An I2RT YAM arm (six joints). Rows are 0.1 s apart.
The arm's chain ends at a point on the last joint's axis. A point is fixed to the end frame.
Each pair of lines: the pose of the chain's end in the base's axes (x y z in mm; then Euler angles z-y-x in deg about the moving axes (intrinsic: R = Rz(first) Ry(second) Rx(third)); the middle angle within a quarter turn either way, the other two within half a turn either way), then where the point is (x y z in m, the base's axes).
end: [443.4, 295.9, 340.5, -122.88, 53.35, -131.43]
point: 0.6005 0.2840 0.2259
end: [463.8, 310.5, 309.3, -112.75, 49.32, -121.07]
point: 0.6287 0.2919 0.2073
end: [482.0, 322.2, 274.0, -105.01, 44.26, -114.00]
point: 0.6528 0.3004 0.1829
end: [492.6, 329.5, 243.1, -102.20, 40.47, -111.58]
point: 0.6652 0.3048 0.1562
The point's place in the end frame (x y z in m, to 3 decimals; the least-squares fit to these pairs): 0.047 0.005 0.189
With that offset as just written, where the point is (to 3 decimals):
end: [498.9, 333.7, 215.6, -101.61, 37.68, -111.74]
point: 0.671 0.307 0.128
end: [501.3, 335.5, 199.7, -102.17, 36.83, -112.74]
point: 0.672 0.308 0.109
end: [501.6, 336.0, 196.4, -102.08, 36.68, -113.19]
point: 0.672 0.309 0.105
